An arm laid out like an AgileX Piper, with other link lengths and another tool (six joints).
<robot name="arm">
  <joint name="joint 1" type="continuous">
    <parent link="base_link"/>
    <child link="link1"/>
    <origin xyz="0 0 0.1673" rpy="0 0 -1.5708"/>
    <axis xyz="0 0 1"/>
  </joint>
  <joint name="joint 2" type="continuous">
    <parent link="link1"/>
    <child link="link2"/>
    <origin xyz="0 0 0" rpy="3.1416 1.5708 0"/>
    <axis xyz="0 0 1"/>
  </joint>
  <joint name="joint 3" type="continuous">
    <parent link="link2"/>
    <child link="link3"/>
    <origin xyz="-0.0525 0.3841 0" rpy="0 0 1.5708"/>
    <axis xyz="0 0 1"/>
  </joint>
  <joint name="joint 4" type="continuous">
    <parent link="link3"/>
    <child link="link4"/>
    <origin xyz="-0.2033 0.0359 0" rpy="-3.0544 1.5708 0"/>
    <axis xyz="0 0 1"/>
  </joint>
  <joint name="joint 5" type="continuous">
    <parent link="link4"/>
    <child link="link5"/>
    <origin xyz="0 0 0" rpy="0 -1.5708 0"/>
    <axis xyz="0 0 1"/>
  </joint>
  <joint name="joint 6" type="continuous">
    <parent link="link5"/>
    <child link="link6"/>
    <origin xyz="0.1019 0 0" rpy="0 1.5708 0"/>
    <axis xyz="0 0 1"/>
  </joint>
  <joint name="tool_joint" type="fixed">
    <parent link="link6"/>
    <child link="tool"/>
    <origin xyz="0.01 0.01 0.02" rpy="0 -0.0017 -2.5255"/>
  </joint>
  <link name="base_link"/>
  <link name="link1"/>
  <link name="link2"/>
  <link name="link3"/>
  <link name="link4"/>
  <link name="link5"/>
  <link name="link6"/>
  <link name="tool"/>
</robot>
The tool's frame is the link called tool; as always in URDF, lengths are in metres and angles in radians. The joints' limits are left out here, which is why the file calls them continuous.
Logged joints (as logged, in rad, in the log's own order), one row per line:
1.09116, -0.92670, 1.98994, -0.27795, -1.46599, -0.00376
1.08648, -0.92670, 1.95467, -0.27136, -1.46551, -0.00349
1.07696, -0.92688, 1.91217, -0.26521, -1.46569, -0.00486
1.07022, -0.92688, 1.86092, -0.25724, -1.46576, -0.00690
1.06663, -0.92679, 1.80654, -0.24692, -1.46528, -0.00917
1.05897, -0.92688, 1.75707, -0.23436, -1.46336, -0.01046
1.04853, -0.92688, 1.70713, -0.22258, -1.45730, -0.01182
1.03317, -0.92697, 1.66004, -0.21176, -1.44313, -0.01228
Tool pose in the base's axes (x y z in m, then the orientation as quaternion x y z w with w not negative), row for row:
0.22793, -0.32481, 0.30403, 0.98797, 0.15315, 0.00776, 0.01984
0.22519, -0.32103, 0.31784, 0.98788, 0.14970, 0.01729, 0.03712
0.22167, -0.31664, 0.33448, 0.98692, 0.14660, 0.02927, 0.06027
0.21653, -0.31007, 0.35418, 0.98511, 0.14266, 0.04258, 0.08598
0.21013, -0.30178, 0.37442, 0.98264, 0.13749, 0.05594, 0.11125
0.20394, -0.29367, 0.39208, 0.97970, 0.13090, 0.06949, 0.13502
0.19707, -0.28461, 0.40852, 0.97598, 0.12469, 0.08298, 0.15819
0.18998, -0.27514, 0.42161, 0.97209, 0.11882, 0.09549, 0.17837
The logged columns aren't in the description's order. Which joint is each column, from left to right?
Columns, left to right: joint 5, joint 1, joint 2, joint 6, joint 3, joint 4.
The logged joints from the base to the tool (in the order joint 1, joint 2, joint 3, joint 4, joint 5, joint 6), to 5 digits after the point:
-0.92670, 1.98994, -1.46599, -0.00376, 1.09116, -0.27795
-0.92670, 1.95467, -1.46551, -0.00349, 1.08648, -0.27136
-0.92688, 1.91217, -1.46569, -0.00486, 1.07696, -0.26521
-0.92688, 1.86092, -1.46576, -0.00690, 1.07022, -0.25724
-0.92679, 1.80654, -1.46528, -0.00917, 1.06663, -0.24692
-0.92688, 1.75707, -1.46336, -0.01046, 1.05897, -0.23436
-0.92688, 1.70713, -1.45730, -0.01182, 1.04853, -0.22258
-0.92697, 1.66004, -1.44313, -0.01228, 1.03317, -0.21176

